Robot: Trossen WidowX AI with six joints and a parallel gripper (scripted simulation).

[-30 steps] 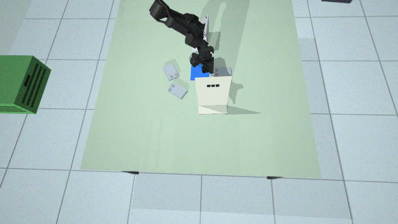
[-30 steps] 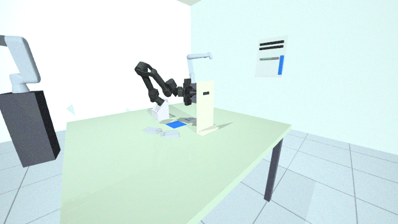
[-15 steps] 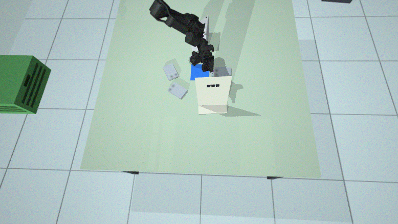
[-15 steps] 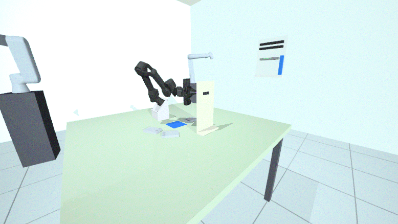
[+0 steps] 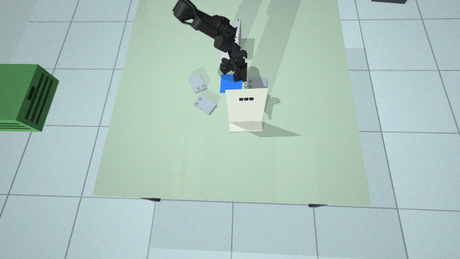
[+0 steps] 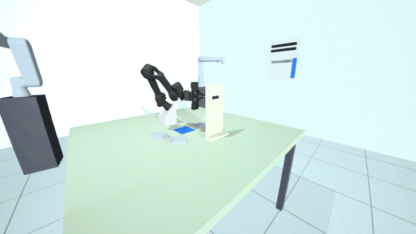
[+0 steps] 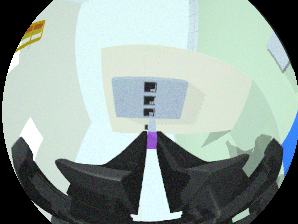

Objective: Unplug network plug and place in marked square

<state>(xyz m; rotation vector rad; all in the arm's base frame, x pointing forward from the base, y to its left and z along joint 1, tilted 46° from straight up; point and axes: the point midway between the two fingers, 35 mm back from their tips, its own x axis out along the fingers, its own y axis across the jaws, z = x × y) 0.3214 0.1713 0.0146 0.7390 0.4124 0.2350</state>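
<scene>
My gripper tip is 140 mm past the blue marked square, 100 mm to the left of it and 250 mm above it. From my gripper tip the other things lie so: upright cream panel 90 mm ahead, 20 mm to the left, 100 mm below.
</scene>
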